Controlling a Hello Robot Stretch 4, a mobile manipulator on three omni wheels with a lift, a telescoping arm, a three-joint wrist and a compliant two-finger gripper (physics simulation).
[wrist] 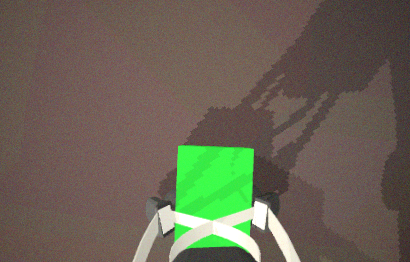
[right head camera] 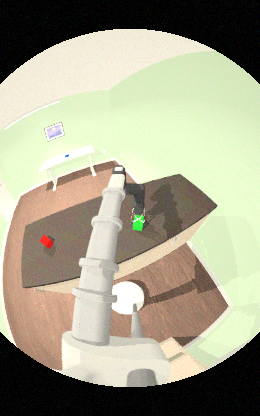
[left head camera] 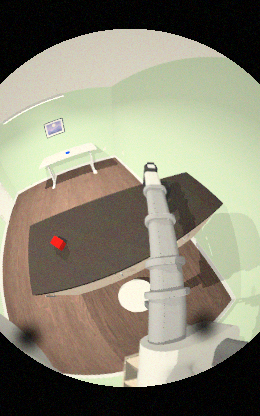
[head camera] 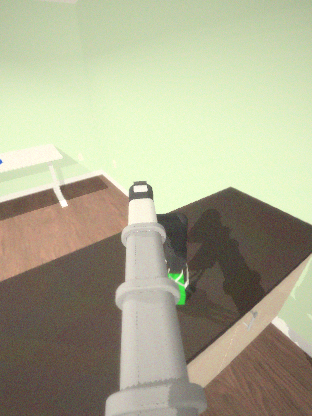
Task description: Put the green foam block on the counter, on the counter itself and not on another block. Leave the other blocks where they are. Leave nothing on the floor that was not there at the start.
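Places are measured from the robot's base along level axes (x back, y right, z up), in millimetres.
Pixels of known places: gripper, between the fingertips: (wrist: 213, 202) (right head camera: 137, 225); robot's base, origin of its link: (right head camera: 126, 296) (left head camera: 135, 294).
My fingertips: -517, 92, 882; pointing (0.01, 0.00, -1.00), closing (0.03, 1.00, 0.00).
Observation:
Ahead of a thing's pixels: the offset from my fingertips to its middle, as dx, dy, dz. Level surfaces: height alone.
The green foam block @[-9, -1, +23] (head camera: 181, 296) (right head camera: 138, 225) (wrist: 215, 172) is between the two fingers of my gripper (right head camera: 138, 218) (wrist: 213, 202), which is shut on it. Block and gripper are over the right part of the dark counter @[dz +0] (head camera: 60, 320) (left head camera: 100, 225) (right head camera: 65, 225) (wrist: 100, 100), inside its edges. The block's shadow lies close around it in the wrist view; whether its underside touches the counter top is hidden. In the head view the arm covers part of the block and gripper. In the left head view the green block does not show.
A red block @[+210, -653, +23] (left head camera: 58, 243) (right head camera: 47, 241) lies on the counter's left part. A blue block (left head camera: 67, 152) (right head camera: 67, 155) lies on a white table @[dz -190] (head camera: 35, 156) (left head camera: 82, 149) by the far wall. A round white stool (left head camera: 134, 295) (right head camera: 127, 298) stands before the counter.

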